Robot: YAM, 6 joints.
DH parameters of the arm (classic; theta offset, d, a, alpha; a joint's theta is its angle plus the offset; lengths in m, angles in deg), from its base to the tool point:
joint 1: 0 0.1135 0.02 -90
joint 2: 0 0 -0.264 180
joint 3: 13.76 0 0.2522 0
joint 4: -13.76 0 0.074 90
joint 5: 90 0 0 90
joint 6: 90 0.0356 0 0
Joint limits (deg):
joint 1: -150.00..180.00
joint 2: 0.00..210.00
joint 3: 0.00..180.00
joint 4: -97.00..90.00
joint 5: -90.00..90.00
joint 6: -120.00..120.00
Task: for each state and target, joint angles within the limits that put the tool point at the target. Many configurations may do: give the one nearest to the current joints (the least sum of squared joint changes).
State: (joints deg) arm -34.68 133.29 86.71 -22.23 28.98 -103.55
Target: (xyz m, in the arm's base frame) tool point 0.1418 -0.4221 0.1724
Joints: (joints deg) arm -69.00 119.67 86.80 -24.67 32.11 -103.55
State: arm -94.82 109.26 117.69 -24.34 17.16 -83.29
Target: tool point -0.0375 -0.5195 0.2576
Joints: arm -93.02 127.76 113.94 -22.71 16.51 -83.29
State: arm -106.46 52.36 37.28 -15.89 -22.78 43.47
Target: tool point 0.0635 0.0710 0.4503
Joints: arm -120.84 4.64 63.11 -12.45 -30.62 43.47
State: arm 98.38 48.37 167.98 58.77 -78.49 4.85
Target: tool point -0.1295 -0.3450 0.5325
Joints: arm 74.91 54.14 167.71 63.18 -81.33 4.85
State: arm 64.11 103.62 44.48 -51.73 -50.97 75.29
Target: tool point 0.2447 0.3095 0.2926
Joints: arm 47.77 102.33 87.13 -32.84 -48.85 75.29
